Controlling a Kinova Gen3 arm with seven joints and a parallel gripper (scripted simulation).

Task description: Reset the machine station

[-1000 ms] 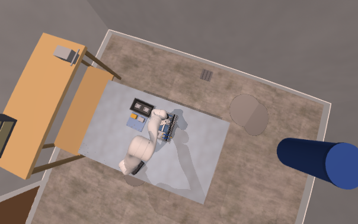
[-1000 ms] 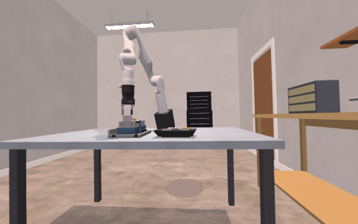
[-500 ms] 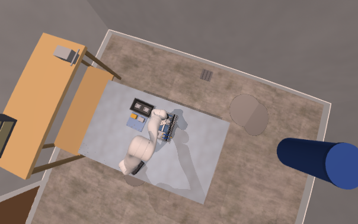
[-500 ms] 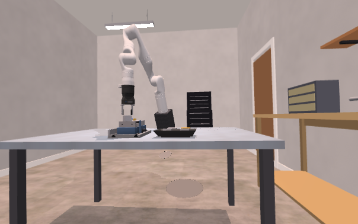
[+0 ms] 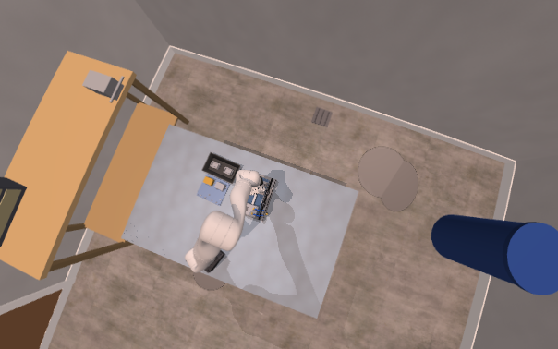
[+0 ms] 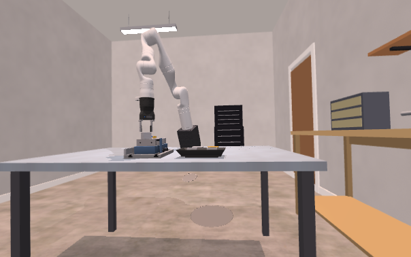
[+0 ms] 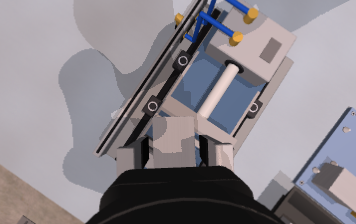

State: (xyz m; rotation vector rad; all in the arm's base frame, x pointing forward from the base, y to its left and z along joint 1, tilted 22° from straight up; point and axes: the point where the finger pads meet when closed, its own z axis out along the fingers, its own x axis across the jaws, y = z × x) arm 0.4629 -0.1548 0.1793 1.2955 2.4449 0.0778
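My hand is 7 cm past the vise, 2 cm to the right of it and 11 cm above it. The rest, counted from my hand: yellow brass blank 6 cm behind, 37 cm to the left, 13 cm below.
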